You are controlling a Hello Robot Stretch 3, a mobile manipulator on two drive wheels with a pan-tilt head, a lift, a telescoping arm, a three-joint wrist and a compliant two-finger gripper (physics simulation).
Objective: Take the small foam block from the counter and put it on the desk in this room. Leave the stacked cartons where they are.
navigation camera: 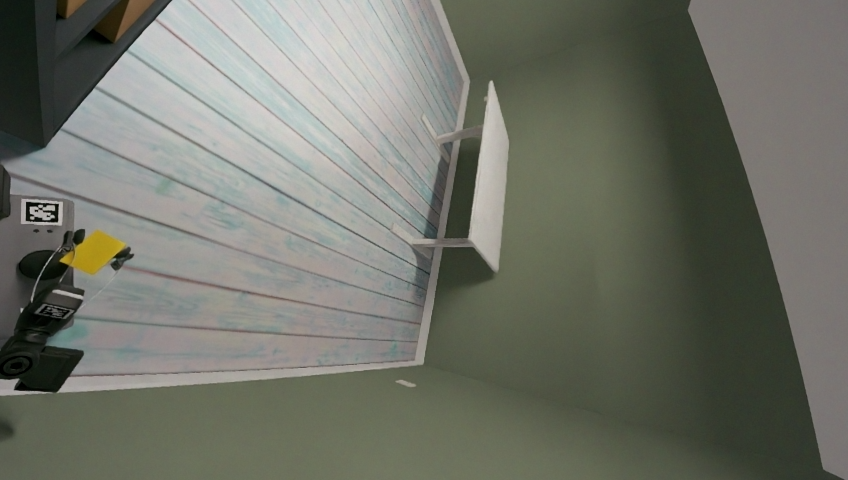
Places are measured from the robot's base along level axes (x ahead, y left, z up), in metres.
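Where they show: gripper, fingertip midpoint: (106,238); robot's base at its link origin: (44,262).
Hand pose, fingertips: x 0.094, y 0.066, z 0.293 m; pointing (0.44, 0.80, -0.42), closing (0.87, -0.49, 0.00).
Observation:
Each offset is from my fingertips to the top centre of the thing. "spot": to the spot under its first point. Level surfaces: height alone.
The picture is turned on its side, with the floor at the left and the ceiling at the right. My gripper (98,246) is at the lower left, shut on a yellow foam block {dx -0.018, dy -0.034, dz +0.029 m} (94,254), with one fingertip on each side of it. The block is held in the air, in front of my base. A white desk {dz +0.428 m} (490,184) with thin legs stands at the far wall, well apart from the gripper. Its top is seen at a shallow angle. The counter cannot be made out for certain.
A dark shelf unit (44,71) stands at the upper left, with brown boxes {spot: dx +0.018, dy +0.622, dz -0.093 m} (124,20) on it. The plank floor {dz -0.292 m} (267,196) runs to the far green wall (571,237). Another green wall (238,428) runs along the bottom of the picture, with a small white plate {dx +1.127, dy -0.877, dz +0.165 m} (405,383) on it.

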